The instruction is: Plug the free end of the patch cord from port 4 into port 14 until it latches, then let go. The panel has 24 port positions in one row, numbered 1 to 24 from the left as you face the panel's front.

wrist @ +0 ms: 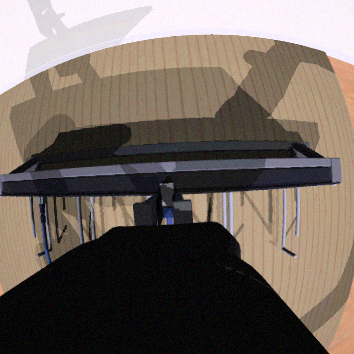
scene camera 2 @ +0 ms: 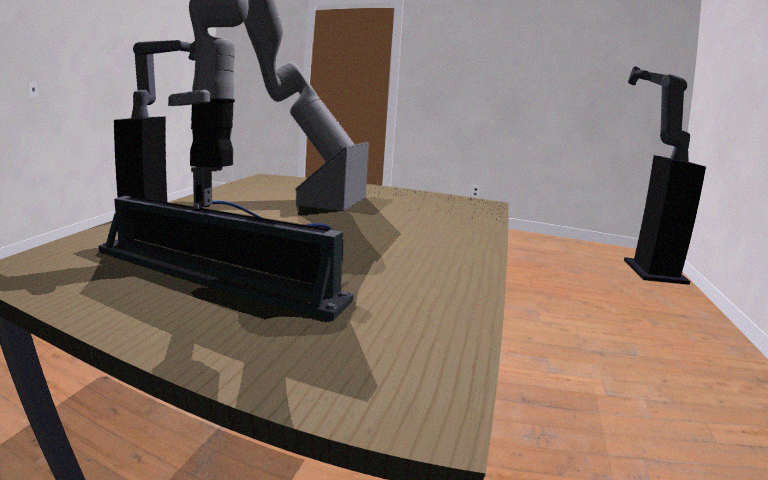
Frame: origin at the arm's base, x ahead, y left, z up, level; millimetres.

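Seen in the pictures: gripper, fingertip midpoint: point(wrist: 167, 204) point(scene camera 2: 203, 204); arm's base at its link origin: point(scene camera 2: 342, 156).
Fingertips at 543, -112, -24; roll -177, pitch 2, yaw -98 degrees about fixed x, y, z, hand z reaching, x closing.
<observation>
Pixels of each thing's middle, then the offset from my fingertips to it, as dx, dy, dz. Level surfaces: height alone.
- long dark patch panel at the middle of its body: point(wrist: 151, 204) point(scene camera 2: 216, 235) +0, +26, -53
- cord's plug at the middle of its body: point(wrist: 166, 194) +10, -2, +6
- wooden table at its surface level: dz -103
The long dark patch panel point(scene camera 2: 271, 227) point(wrist: 260, 175) stands upright on the table. The scene view shows its back; port openings and numbers cannot be made out. My gripper point(scene camera 2: 202, 196) point(wrist: 167, 204) is shut on the cord's plug point(wrist: 166, 191), with a finger on either side. The plug's tip is at the panel's front edge in the wrist view; whether it is inside a port is hidden. The blue patch cord point(scene camera 2: 235, 206) point(wrist: 169, 217) runs from the gripper behind the panel toward its other end, where a blue stretch also shows at the wrist view's left.
Several thin grey cords or rods point(wrist: 285, 220) hang along the panel's front on both sides of the gripper. The arm's grey base point(scene camera 2: 355, 178) stands on the wooden table point(scene camera 2: 441, 316). Two other arms on black pedestals point(scene camera 2: 668, 220) point(scene camera 2: 140, 158) stand beyond the table.
</observation>
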